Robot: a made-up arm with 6 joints.
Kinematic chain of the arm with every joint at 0, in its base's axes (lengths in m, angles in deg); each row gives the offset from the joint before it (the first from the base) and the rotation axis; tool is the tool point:
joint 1: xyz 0 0 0.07 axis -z
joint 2: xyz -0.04 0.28 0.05 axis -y
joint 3: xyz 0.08 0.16 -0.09 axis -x
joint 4: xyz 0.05 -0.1 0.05 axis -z
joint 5: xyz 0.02 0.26 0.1 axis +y
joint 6: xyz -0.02 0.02 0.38 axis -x
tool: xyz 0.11 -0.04 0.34
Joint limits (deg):
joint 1: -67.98..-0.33
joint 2: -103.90..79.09
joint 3: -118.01..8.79
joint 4: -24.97..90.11
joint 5: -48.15..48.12
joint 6: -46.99..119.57
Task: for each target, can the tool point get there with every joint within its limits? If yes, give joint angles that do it. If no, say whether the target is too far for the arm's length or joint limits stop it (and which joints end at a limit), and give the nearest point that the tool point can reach.
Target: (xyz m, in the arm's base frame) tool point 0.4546 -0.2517 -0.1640
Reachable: yes | joints -26.02 -35.16 -84.41 49.82 3.03 6.82
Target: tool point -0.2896 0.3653 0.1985
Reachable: no: joint limits stop it (at a limit: joint 1, joint 4, joint 5, joint 6) | nearest point -0.1900 0.5574 0.2611 | short by 0.225 m
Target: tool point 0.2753 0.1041 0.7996
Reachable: yes | joints -18.97 15.40 -32.99 12.92 19.60 -10.83
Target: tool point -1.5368 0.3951 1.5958
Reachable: no: too far | nearest point -0.9031 0.2322 0.8813 | short by 0.969 m
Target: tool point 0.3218 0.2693 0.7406
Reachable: yes | joints -47.80 22.23 -67.38 -2.89 39.29 16.10
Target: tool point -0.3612 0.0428 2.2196
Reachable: no: too far | nearest point -0.3566 0.0729 1.1017 | short by 1.118 m
